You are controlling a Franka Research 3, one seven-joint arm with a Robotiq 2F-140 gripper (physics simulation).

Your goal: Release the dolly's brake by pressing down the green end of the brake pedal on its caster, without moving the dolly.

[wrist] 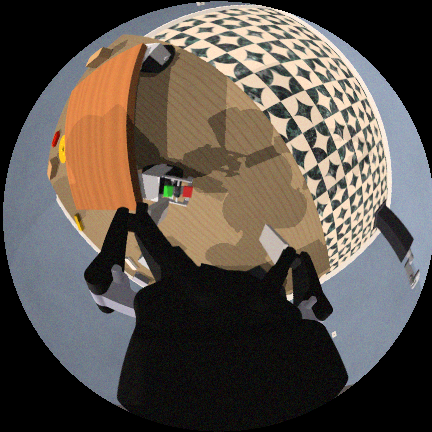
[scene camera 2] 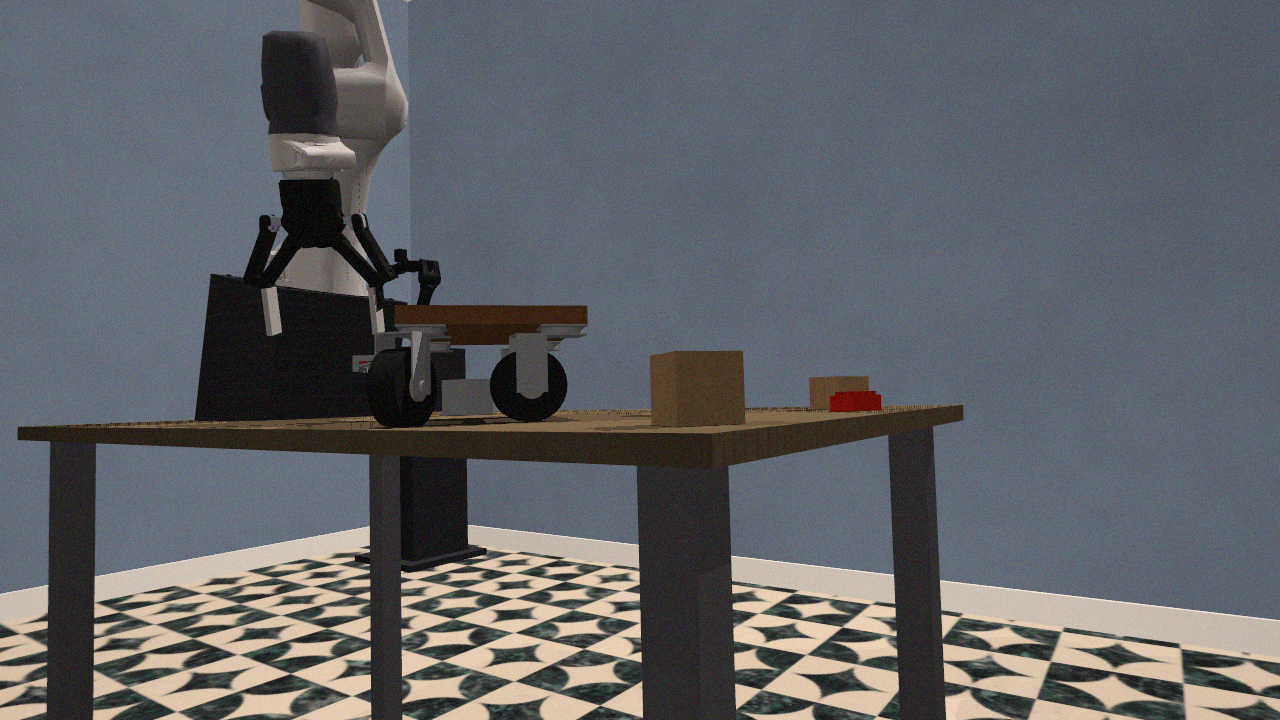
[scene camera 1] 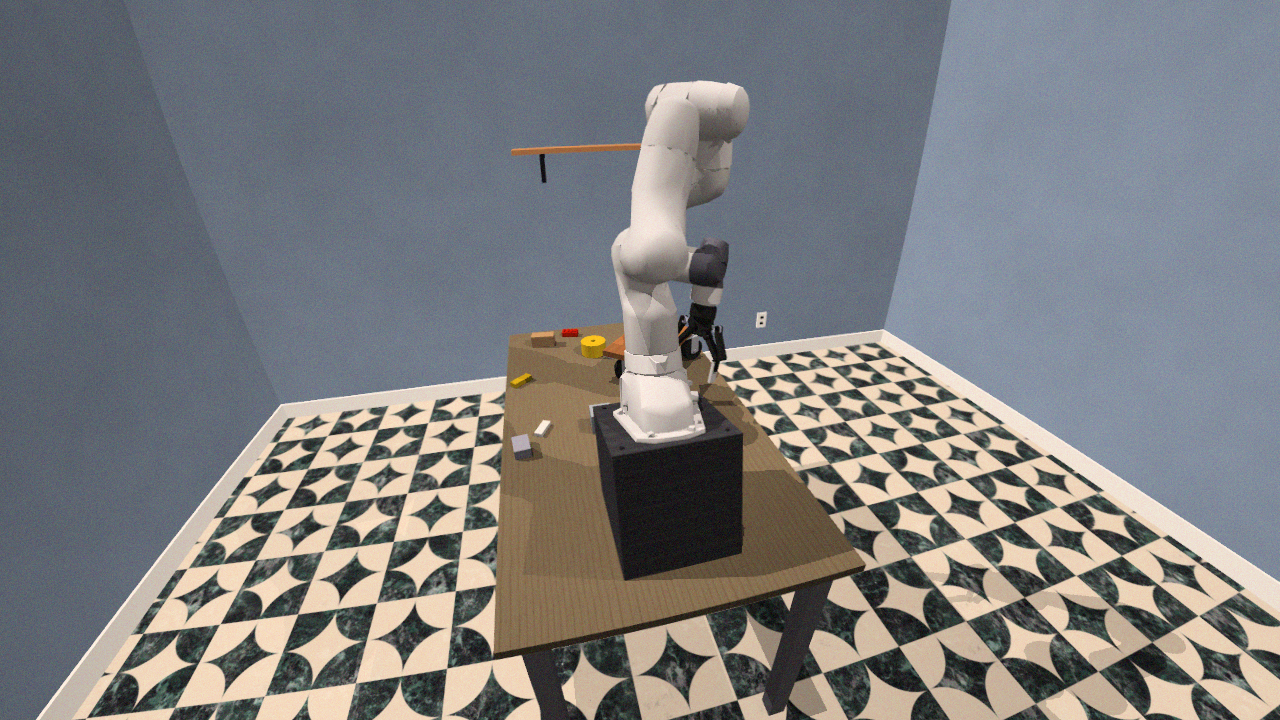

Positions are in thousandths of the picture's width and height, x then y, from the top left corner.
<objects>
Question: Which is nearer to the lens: the brown box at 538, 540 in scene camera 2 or the grey block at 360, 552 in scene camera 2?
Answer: The brown box.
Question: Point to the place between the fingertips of the gripper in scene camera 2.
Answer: At 255, 463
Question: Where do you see a red brick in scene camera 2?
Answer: At 666, 558
</objects>
